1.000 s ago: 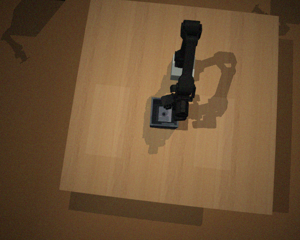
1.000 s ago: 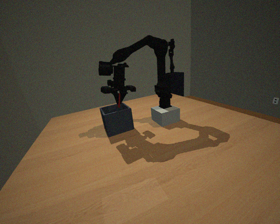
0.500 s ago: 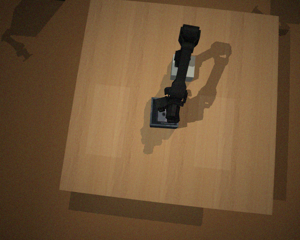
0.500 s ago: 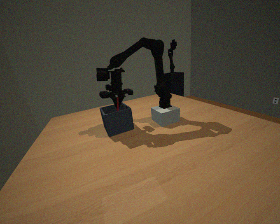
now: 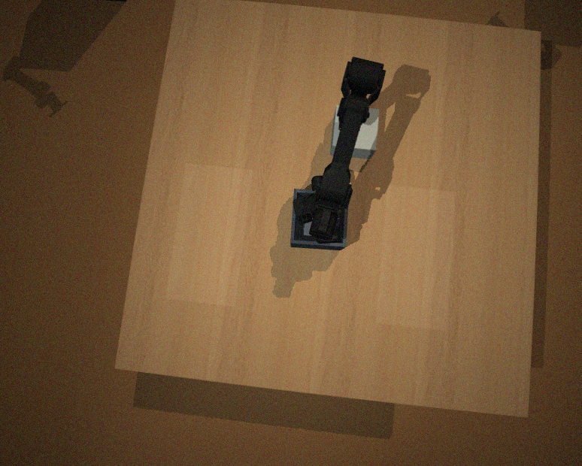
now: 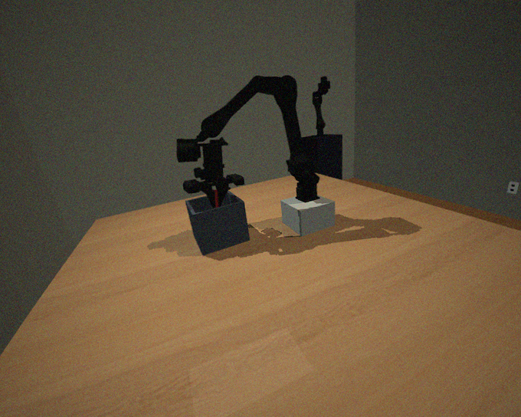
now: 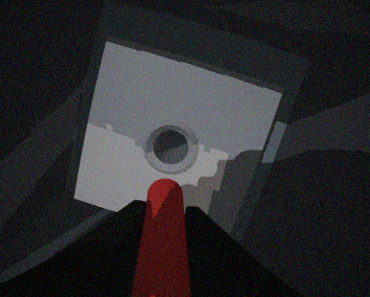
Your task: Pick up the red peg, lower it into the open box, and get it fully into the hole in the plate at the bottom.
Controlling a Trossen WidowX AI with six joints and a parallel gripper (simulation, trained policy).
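Now: gripper tip 2 cm below the red peg. The rest, counted from my gripper tip: grey plate 1 cm ahead, 1 cm to the right, 7 cm below.
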